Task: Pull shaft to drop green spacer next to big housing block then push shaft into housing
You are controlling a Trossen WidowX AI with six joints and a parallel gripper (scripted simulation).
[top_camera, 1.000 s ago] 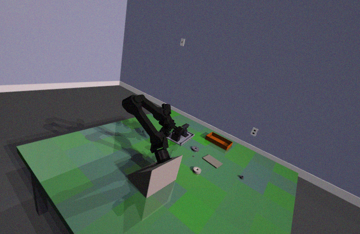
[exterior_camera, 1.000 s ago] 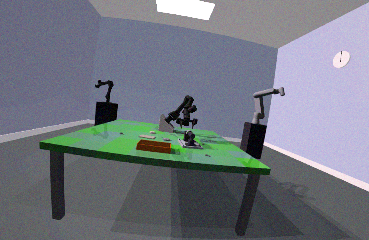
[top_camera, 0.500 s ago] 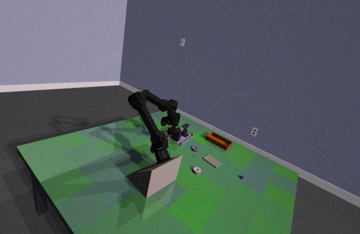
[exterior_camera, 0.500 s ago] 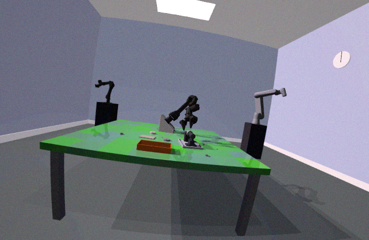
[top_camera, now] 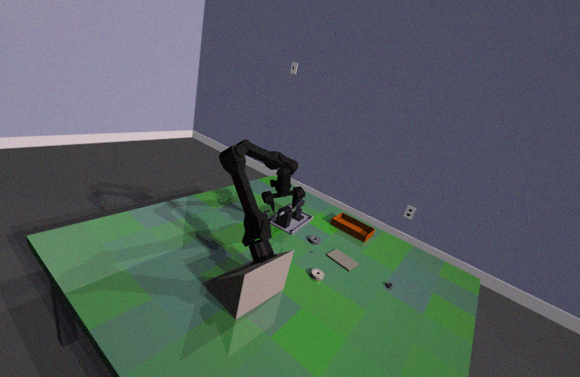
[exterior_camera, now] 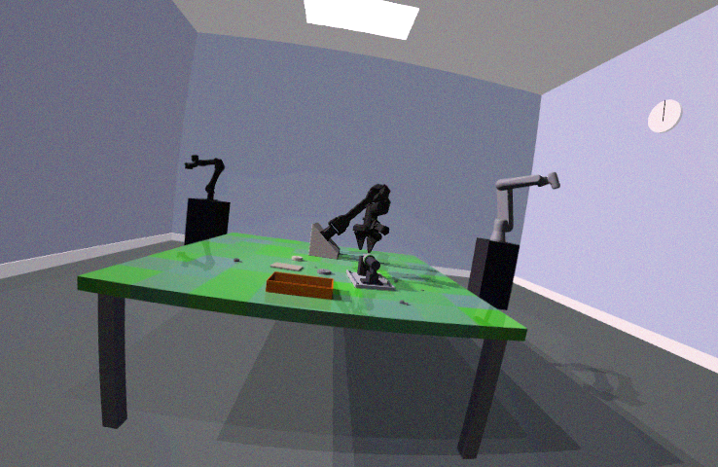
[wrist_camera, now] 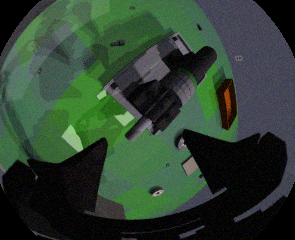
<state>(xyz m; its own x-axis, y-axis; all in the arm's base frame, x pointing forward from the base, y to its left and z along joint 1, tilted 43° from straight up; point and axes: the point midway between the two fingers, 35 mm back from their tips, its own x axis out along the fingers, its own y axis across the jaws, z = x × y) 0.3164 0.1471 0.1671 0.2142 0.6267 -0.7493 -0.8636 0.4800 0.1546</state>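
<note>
The thin green spacer lies 90 mm ahead of my gripper tip, 20 mm to the left of it and 20 mm below it. Also, from my gripper tip: white ring: 100 mm behind, 310 mm to the right, 90 mm below; grey washer: 80 mm ahead, 160 mm to the right, 90 mm below; flat grey plate: 80 mm ahead, 310 mm to the right, 100 mm below.
</note>
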